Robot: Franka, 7 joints.
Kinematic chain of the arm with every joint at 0, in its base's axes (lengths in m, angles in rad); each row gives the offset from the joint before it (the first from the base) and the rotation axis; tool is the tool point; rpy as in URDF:
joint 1: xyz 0 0 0.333 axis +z
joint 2: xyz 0 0 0 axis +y
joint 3: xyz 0 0 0.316 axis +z
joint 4: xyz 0.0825 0 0 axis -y
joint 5: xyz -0.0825 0 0.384 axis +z
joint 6: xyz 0 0 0 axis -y
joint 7: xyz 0.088 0 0 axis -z
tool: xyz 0 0 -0.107 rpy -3.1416 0 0
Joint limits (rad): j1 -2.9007..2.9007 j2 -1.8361..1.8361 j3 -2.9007..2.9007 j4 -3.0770..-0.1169 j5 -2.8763..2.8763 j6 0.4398..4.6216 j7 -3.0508..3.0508
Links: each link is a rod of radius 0.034 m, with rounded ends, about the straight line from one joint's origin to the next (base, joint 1, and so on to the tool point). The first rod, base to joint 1, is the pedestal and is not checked.
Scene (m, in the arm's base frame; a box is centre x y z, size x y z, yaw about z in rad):
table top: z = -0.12
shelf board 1: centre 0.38 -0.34 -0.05 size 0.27 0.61 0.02 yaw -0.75
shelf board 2: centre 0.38 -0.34 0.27 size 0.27 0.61 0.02 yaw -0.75
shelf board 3: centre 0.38 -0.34 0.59 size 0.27 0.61 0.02 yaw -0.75
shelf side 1: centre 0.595 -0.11 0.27 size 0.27 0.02 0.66 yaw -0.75
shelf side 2: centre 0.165 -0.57 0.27 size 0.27 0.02 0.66 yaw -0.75
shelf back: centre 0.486 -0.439 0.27 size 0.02 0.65 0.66 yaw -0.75
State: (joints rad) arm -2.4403 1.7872 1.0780 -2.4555 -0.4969 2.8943 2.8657
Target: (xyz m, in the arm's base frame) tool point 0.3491 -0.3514 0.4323
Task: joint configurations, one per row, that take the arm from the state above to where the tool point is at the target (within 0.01 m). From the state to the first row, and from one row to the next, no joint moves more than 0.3 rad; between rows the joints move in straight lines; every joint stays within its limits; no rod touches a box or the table.
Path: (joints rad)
1: -2.1855 1.6416 1.0040 -2.6627 -0.7700 2.7370 2.8946
2: -1.9307 1.4959 0.9300 -2.8698 -1.0431 2.5797 2.9236
3: -1.6759 1.3503 0.8561 -3.0770 -1.3161 2.4224 2.9525
4: -1.9208 1.4391 0.9735 -3.0770 -1.3009 2.5954 2.9351
5: -2.1658 1.5280 1.0909 -3.0770 -1.2856 2.7684 2.9178
6: -2.4108 1.6168 1.2083 -3.0770 -1.2703 2.9414 2.9004
7: -2.6557 1.7056 1.3258 -3.0770 -1.2550 3.1144 2.8831
8: -2.9007 1.7945 1.4432 -3.0770 -1.2397 3.2874 2.8657
9: -2.7066 1.7749 1.5299 -2.8762 -1.0140 3.1740 2.8657
10: -2.5124 1.7553 1.6166 -2.6755 -0.7883 3.0606 2.8657
11: -2.3183 1.7357 1.7033 -2.4747 -0.5626 2.9472 2.8657

